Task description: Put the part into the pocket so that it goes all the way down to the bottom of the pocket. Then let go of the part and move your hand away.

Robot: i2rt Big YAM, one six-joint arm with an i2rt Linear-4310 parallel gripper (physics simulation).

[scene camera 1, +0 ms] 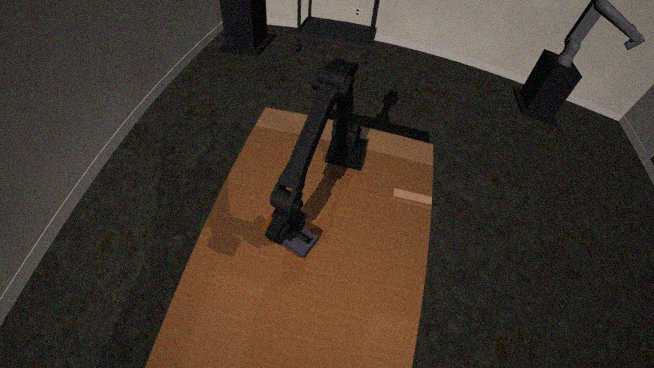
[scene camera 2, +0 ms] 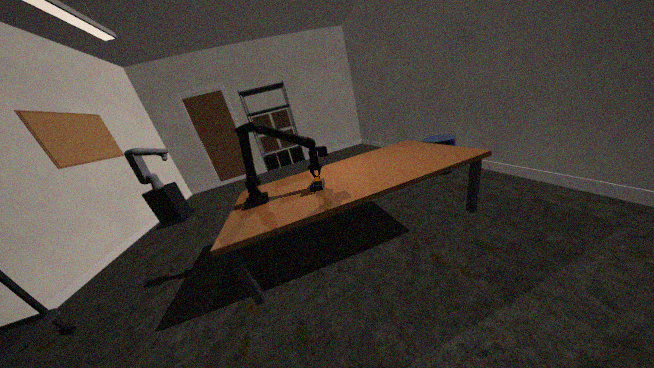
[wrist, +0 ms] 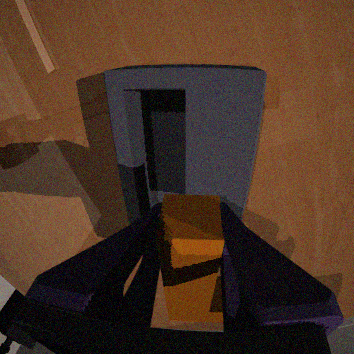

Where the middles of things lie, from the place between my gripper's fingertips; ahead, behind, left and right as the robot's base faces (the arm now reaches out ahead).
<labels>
My gripper is now 50 mm above the blue-grey pocket block (wrist: 177, 128) and 10 mm past it. Also, from my hand: orange part (wrist: 189, 239): 50 mm to the right, 10 mm behind, 10 mm above.
</labels>
